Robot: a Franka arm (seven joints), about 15 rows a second.
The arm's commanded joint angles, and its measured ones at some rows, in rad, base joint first. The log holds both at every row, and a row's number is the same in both.
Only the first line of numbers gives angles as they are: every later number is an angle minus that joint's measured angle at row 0.
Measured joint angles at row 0:
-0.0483 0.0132 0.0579 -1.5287 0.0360 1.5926 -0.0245
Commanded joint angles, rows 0 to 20:
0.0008 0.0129 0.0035 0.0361 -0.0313 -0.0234 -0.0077
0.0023 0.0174 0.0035 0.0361 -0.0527 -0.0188 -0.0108
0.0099 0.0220 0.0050 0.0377 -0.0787 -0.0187 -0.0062
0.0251 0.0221 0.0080 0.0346 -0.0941 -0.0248 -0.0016
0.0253 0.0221 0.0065 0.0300 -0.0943 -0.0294 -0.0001
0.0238 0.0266 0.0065 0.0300 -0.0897 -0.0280 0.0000
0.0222 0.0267 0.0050 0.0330 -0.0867 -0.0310 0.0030
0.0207 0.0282 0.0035 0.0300 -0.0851 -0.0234 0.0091
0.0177 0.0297 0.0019 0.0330 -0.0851 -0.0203 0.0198
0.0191 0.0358 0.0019 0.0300 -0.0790 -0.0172 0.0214
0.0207 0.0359 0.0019 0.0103 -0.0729 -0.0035 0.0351
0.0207 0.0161 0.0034 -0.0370 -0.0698 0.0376 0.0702
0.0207 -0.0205 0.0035 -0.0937 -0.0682 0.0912 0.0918
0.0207 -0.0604 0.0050 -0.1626 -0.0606 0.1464 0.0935
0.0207 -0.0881 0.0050 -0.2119 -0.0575 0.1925 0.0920
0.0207 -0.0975 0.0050 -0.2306 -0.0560 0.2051 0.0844
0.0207 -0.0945 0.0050 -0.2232 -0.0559 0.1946 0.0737
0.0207 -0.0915 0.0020 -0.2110 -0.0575 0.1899 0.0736
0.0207 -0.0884 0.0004 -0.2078 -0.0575 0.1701 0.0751
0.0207 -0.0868 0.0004 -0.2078 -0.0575 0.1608 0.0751
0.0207 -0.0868 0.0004 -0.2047 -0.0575 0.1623 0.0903
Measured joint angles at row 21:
0.0190 -0.0662 0.0042 -0.1857 -0.0705 0.1650 0.0708
